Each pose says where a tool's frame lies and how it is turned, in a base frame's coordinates. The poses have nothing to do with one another.
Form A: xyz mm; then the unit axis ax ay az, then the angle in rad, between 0 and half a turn.
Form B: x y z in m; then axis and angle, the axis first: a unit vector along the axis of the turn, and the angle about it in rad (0 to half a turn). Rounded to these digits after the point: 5 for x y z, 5 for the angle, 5 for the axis.
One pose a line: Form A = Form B
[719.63 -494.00 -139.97 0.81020 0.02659 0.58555 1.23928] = [0.71963 -0.49400 -0.13997 0.81020 0.02659 0.58555 1.23928]
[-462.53 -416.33 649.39 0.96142 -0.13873 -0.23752 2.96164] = [-0.46253 -0.41633 0.64939 0.96142 -0.13873 -0.23752 2.96164]
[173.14 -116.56 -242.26 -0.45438 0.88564 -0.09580 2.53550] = [0.17314 -0.11656 -0.24226 -0.45438 0.88564 -0.09580 2.53550]
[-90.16 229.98 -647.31 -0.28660 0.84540 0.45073 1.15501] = [-0.09016 0.22998 -0.64731 -0.28660 0.84540 0.45073 1.15501]
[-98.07 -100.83 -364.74 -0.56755 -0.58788 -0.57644 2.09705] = [-0.09807 -0.10083 -0.36474 -0.56755 -0.58788 -0.57644 2.09705]
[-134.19 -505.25 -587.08 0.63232 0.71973 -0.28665 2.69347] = [-0.13419 -0.50525 -0.58708 0.63232 0.71973 -0.28665 2.69347]
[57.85 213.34 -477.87 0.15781 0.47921 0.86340 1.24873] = [0.05785 0.21334 -0.47787 0.15781 0.47921 0.86340 1.24873]
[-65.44 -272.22 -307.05 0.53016 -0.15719 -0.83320 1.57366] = [-0.06544 -0.27222 -0.30705 0.53016 -0.15719 -0.83320 1.57366]
